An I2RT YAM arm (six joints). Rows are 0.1 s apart.
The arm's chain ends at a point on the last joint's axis. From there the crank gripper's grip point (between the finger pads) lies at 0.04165 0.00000 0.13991 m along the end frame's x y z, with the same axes.
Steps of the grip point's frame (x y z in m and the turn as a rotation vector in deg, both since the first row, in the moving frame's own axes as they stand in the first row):
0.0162, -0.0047, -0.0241, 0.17, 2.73, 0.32
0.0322, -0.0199, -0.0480, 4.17, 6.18, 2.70
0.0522, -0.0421, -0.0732, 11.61, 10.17, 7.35
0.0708, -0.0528, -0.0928, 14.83, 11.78, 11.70
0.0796, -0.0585, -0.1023, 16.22, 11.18, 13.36
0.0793, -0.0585, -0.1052, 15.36, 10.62, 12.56
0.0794, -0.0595, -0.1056, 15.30, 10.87, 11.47
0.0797, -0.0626, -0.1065, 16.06, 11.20, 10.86
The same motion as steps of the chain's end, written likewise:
0.0096, -0.0045, -0.0220, 0.17, 2.73, 0.32
0.0172, -0.0122, -0.0424, 4.17, 6.18, 2.70
0.0269, -0.0218, -0.0614, 11.61, 10.17, 7.35
0.0408, -0.0298, -0.0780, 14.83, 11.78, 11.70
0.0504, -0.0337, -0.0876, 16.22, 11.18, 13.36
0.0517, -0.0347, -0.0915, 15.36, 10.62, 12.56
0.0514, -0.0349, -0.0916, 15.30, 10.87, 11.47
0.0509, -0.0358, -0.0916, 16.06, 11.20, 10.86

